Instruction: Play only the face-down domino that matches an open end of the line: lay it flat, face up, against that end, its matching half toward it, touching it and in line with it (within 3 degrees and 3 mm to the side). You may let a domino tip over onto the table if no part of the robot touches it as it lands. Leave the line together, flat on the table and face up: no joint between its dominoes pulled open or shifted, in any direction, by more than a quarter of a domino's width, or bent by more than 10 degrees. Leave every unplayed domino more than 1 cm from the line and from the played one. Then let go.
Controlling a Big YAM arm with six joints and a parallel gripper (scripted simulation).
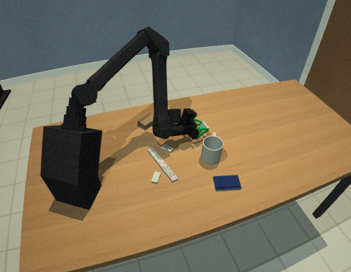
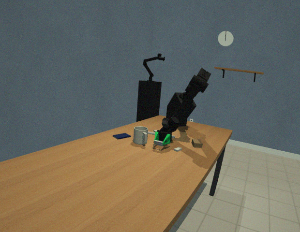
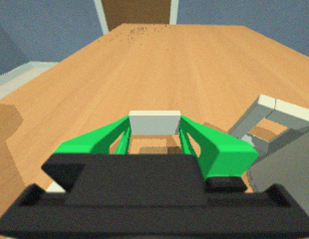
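Right now my hand is 100 mm past the grey tile, 80 mm to the right of it and 50 mm above it. Round my hand: brown block (280 mm behind, 130 mm to the left, 40 mm below).
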